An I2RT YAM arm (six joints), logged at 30 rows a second.
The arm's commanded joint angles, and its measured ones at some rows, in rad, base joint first. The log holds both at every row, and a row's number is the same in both.
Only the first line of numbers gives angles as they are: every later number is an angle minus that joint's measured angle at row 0.
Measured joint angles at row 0: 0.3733, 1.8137, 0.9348, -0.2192, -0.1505, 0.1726
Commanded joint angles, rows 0 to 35: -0.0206, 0.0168, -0.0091, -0.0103, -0.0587, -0.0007; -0.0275, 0.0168, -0.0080, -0.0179, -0.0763, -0.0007; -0.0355, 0.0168, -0.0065, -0.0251, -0.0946, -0.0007; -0.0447, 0.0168, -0.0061, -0.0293, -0.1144, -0.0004; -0.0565, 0.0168, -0.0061, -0.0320, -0.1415, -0.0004; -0.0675, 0.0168, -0.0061, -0.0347, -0.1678, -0.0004; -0.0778, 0.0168, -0.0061, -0.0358, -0.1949, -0.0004; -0.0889, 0.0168, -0.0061, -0.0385, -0.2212, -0.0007; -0.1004, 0.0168, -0.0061, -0.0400, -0.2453, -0.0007; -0.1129, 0.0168, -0.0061, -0.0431, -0.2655, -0.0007; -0.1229, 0.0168, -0.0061, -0.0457, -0.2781, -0.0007; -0.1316, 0.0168, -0.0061, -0.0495, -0.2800, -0.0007; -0.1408, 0.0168, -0.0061, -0.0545, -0.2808, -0.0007; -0.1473, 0.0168, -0.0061, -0.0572, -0.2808, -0.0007; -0.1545, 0.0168, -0.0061, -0.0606, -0.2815, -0.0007; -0.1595, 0.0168, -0.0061, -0.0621, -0.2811, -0.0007; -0.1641, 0.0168, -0.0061, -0.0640, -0.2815, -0.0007; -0.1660, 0.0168, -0.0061, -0.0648, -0.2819, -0.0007; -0.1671, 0.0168, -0.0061, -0.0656, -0.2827, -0.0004; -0.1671, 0.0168, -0.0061, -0.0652, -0.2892, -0.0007; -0.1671, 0.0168, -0.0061, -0.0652, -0.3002, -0.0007; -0.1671, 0.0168, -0.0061, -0.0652, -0.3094, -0.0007; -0.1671, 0.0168, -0.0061, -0.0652, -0.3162, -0.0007; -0.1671, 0.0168, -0.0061, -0.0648, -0.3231, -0.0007; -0.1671, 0.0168, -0.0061, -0.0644, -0.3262, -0.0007; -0.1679, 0.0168, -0.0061, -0.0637, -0.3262, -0.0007; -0.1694, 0.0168, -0.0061, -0.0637, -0.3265, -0.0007; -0.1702, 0.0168, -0.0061, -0.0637, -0.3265, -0.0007; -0.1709, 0.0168, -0.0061, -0.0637, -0.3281, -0.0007; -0.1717, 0.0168, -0.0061, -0.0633, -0.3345, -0.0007; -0.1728, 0.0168, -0.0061, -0.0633, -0.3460, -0.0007; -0.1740, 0.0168, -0.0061, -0.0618, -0.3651, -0.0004; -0.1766, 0.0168, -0.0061, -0.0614, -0.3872, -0.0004; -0.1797, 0.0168, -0.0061, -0.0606, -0.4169, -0.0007; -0.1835, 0.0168, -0.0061, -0.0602, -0.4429, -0.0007; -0.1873, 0.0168, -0.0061, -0.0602, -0.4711, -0.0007
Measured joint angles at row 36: -0.1633, 0.0107, 0.0000, -0.0621, -0.3639, 0.0004
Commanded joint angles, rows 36 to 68: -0.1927, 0.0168, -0.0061, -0.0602, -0.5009, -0.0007; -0.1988, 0.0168, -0.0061, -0.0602, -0.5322, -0.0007; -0.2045, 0.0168, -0.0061, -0.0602, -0.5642, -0.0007; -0.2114, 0.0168, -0.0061, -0.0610, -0.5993, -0.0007; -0.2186, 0.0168, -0.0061, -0.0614, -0.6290, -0.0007; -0.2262, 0.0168, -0.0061, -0.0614, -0.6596, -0.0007; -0.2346, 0.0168, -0.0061, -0.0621, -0.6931, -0.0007; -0.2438, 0.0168, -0.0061, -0.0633, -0.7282, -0.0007; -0.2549, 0.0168, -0.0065, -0.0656, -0.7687, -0.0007; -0.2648, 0.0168, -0.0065, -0.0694, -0.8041, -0.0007; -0.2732, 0.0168, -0.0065, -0.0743, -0.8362, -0.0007; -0.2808, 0.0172, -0.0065, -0.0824, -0.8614, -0.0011; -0.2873, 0.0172, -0.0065, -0.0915, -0.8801, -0.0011; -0.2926, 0.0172, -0.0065, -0.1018, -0.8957, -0.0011; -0.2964, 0.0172, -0.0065, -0.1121, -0.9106, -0.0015; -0.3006, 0.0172, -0.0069, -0.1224, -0.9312, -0.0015; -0.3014, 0.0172, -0.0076, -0.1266, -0.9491, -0.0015; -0.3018, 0.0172, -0.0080, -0.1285, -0.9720, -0.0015; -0.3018, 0.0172, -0.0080, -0.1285, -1.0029, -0.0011; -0.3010, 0.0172, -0.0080, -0.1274, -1.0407, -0.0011; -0.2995, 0.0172, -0.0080, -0.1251, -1.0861, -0.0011; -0.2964, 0.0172, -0.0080, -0.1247, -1.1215, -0.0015; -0.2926, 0.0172, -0.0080, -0.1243, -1.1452, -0.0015; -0.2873, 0.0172, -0.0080, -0.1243, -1.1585, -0.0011; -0.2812, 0.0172, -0.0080, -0.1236, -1.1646, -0.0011; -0.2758, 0.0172, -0.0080, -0.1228, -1.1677, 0.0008; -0.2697, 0.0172, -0.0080, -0.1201, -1.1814, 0.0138; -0.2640, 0.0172, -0.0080, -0.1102, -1.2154, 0.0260; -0.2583, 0.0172, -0.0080, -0.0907, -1.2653, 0.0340; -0.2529, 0.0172, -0.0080, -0.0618, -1.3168, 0.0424; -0.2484, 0.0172, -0.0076, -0.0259, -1.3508, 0.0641; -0.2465, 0.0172, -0.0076, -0.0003, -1.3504, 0.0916; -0.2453, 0.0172, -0.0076, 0.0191, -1.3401, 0.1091
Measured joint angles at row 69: -0.2552, 0.0107, -0.0038, -0.0106, -1.2215, 0.0443
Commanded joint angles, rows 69 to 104: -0.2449, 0.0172, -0.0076, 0.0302, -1.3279, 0.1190; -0.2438, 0.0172, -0.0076, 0.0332, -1.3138, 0.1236; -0.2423, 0.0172, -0.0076, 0.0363, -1.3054, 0.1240; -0.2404, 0.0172, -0.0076, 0.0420, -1.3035, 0.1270; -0.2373, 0.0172, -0.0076, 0.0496, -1.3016, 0.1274; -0.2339, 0.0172, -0.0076, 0.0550, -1.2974, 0.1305; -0.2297, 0.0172, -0.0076, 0.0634, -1.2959, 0.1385; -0.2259, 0.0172, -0.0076, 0.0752, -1.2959, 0.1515; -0.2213, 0.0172, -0.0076, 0.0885, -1.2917, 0.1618; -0.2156, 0.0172, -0.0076, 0.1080, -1.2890, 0.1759; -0.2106, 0.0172, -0.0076, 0.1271, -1.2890, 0.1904; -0.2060, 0.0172, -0.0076, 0.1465, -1.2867, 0.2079; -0.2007, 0.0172, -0.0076, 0.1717, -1.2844, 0.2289; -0.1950, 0.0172, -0.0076, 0.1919, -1.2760, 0.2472; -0.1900, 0.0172, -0.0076, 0.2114, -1.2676, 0.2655; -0.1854, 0.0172, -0.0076, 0.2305, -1.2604, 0.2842; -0.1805, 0.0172, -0.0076, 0.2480, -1.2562, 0.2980; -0.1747, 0.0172, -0.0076, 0.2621, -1.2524, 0.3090; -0.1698, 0.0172, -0.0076, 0.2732, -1.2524, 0.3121; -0.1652, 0.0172, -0.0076, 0.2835, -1.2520, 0.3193; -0.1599, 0.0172, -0.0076, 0.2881, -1.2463, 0.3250; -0.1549, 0.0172, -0.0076, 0.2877, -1.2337, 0.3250; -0.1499, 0.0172, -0.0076, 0.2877, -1.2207, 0.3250; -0.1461, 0.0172, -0.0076, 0.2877, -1.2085, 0.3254; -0.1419, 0.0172, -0.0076, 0.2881, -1.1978, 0.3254; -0.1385, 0.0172, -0.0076, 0.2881, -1.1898, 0.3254; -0.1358, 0.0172, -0.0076, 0.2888, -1.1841, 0.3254; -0.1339, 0.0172, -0.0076, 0.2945, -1.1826, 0.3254; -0.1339, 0.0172, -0.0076, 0.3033, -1.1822, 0.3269; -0.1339, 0.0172, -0.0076, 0.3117, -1.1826, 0.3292; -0.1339, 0.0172, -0.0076, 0.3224, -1.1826, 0.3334; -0.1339, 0.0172, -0.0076, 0.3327, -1.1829, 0.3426; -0.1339, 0.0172, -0.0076, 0.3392, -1.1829, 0.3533; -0.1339, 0.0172, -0.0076, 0.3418, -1.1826, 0.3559; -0.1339, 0.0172, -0.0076, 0.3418, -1.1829, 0.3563; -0.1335, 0.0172, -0.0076, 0.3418, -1.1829, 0.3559
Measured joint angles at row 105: -0.1446, 0.0111, -0.0053, 0.3396, -1.1948, 0.3407
